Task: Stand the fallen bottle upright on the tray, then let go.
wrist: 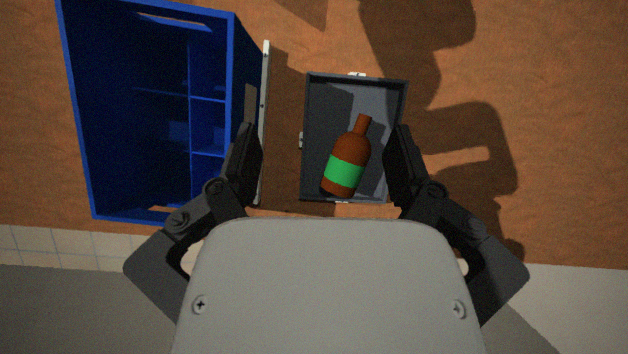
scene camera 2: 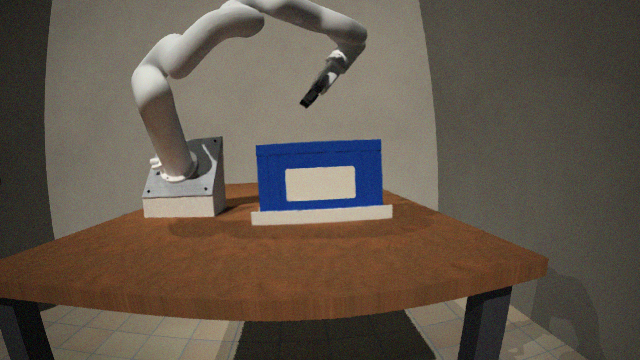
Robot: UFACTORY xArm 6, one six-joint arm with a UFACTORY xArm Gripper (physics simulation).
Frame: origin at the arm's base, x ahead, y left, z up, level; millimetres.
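Seen in the pictures: gripper, fingertip midpoint: (wrist: 323, 139) (scene camera 2: 304, 104); arm's base, origin of the base link: (scene camera 2: 178, 167).
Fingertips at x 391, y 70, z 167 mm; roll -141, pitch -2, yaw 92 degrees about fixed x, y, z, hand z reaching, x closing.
Offsets run from my fingertips to a thing's top centre. "pt": to the spot under its first point. Level surfaces: height alone.
A brown bottle {56 mm ahead, 76 mm left, 226 mm down} (wrist: 346, 157) with a green band lies on its side in the grey tray {pt 13 mm back, 16 mm right, 279 mm down} (wrist: 304, 115) in the wrist view. Its neck points to the upper right and its base is near the tray's lower edge. My gripper (scene camera 2: 304, 104) (wrist: 323, 139) is open and empty. It hangs tilted, high above the table and above the level of the blue box's top. In the wrist view the fingertips appear on either side of the tray. The bottle and the tray do not show in the scene view, where the blue box stands in front.
A tall blue box {9 mm ahead, 199 mm right, 129 mm down} (scene camera 2: 320, 191) (wrist: 229, 75) with inner dividers stands beside the tray. A low white strip (scene camera 2: 322, 215) (wrist: 265, 75) runs along its foot, between box and tray in the wrist view. The arm's base (scene camera 2: 178, 206) stands at the left on the wooden table {305 mm down} (scene camera 2: 280, 270).
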